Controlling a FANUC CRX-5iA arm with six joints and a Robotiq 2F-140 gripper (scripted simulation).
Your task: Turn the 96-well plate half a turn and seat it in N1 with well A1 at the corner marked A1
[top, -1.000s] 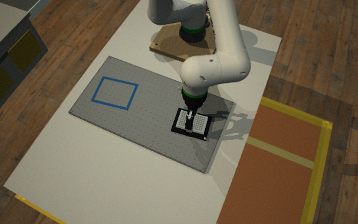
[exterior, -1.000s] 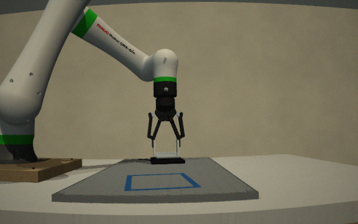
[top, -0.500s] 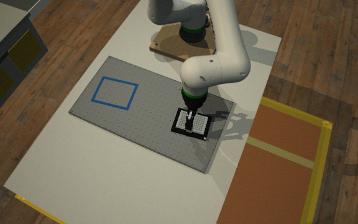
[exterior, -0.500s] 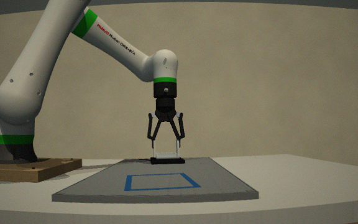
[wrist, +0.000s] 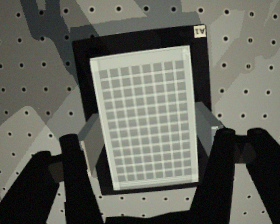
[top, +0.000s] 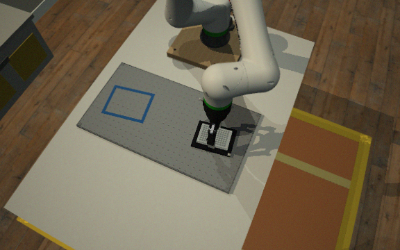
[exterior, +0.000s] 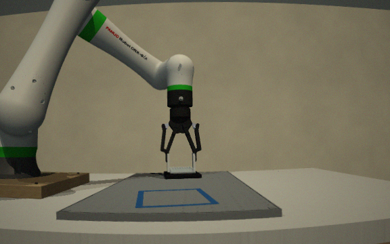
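Now: the 96-well plate 2 cm below my hand. The rest, counted from my hand: A1 mark (9 cm to the left, 3 cm below, 3 cm ahead).
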